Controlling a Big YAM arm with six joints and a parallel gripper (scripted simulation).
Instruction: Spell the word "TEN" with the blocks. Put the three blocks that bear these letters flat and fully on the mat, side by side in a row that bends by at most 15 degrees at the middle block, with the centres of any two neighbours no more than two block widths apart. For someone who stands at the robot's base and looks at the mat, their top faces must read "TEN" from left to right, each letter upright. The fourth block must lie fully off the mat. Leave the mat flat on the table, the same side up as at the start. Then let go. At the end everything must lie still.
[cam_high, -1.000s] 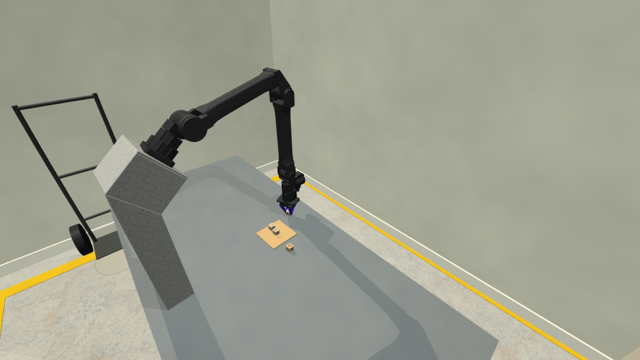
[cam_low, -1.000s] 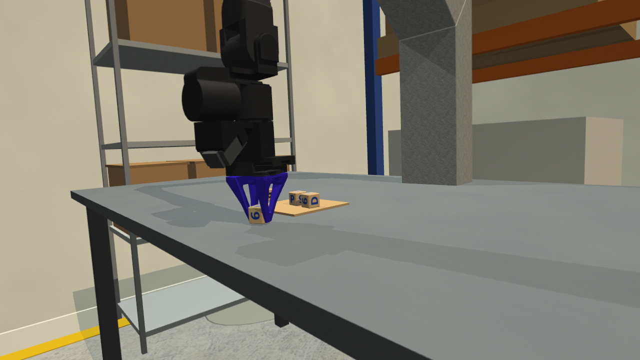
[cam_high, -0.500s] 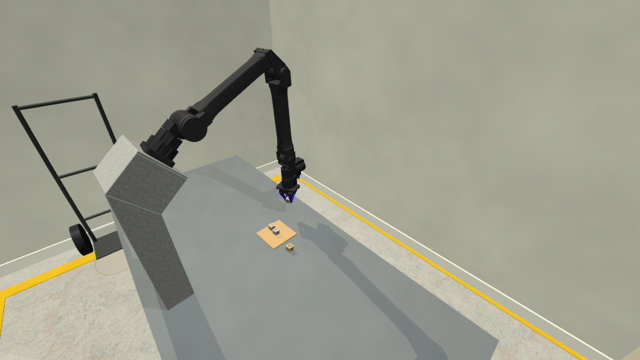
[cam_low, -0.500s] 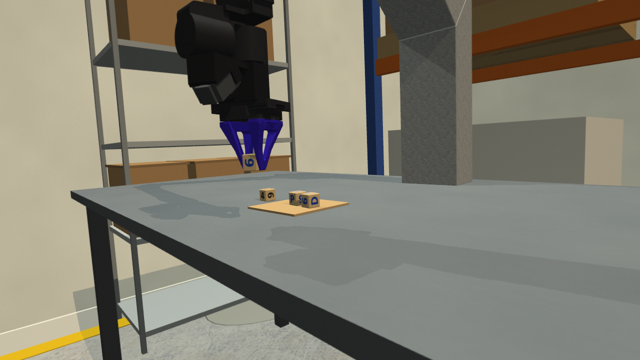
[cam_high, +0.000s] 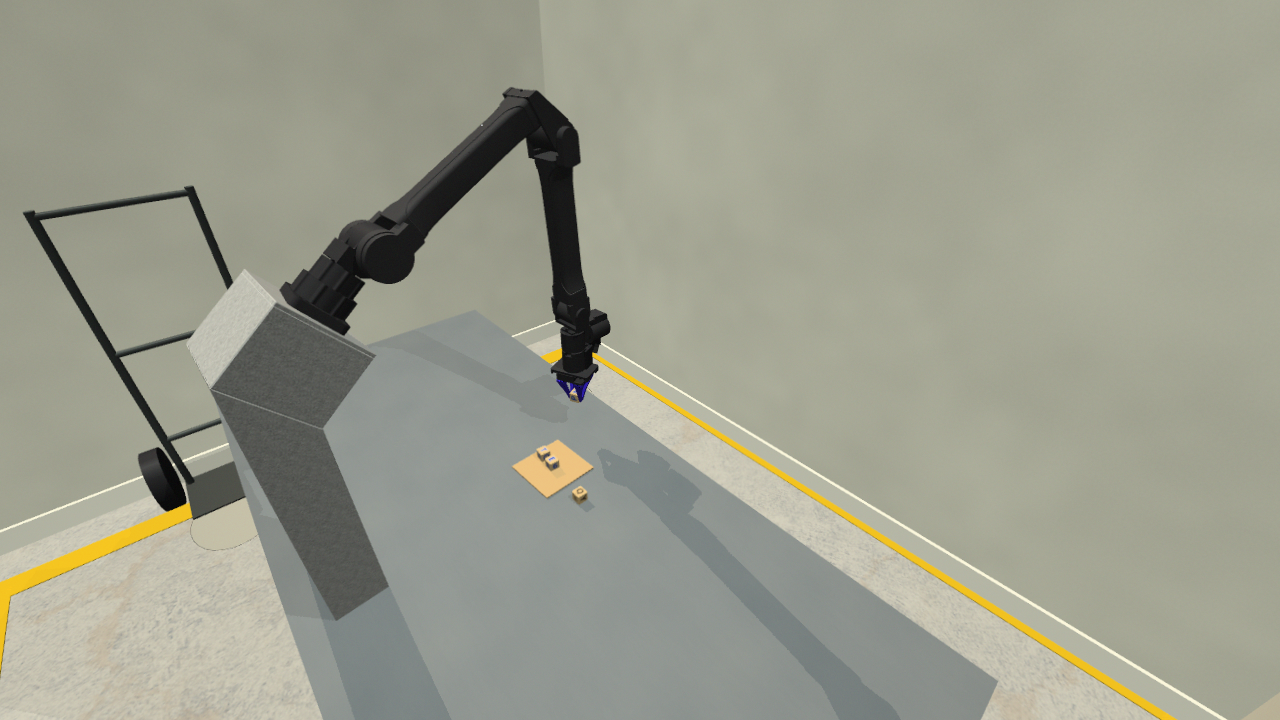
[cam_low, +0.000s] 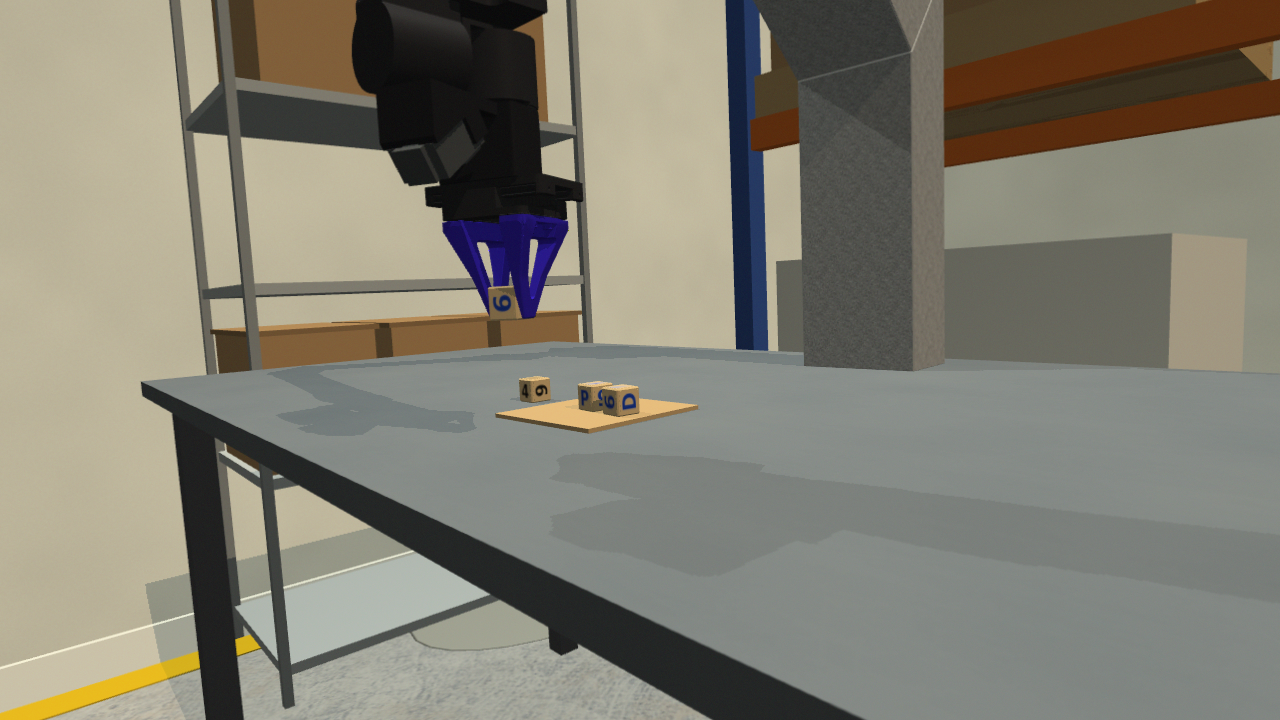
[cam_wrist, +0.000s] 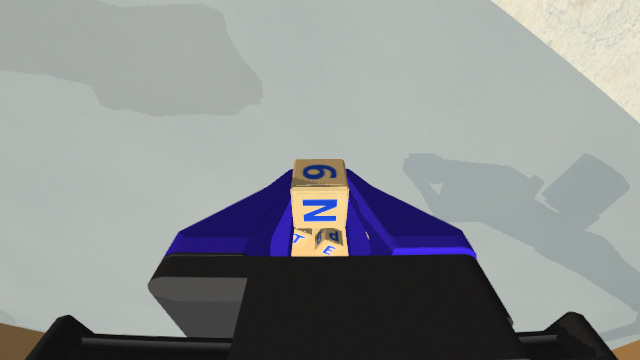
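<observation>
The tan mat is 11 cm below my hand, 11 cm behind it and 10 cm to the right of it.
</observation>
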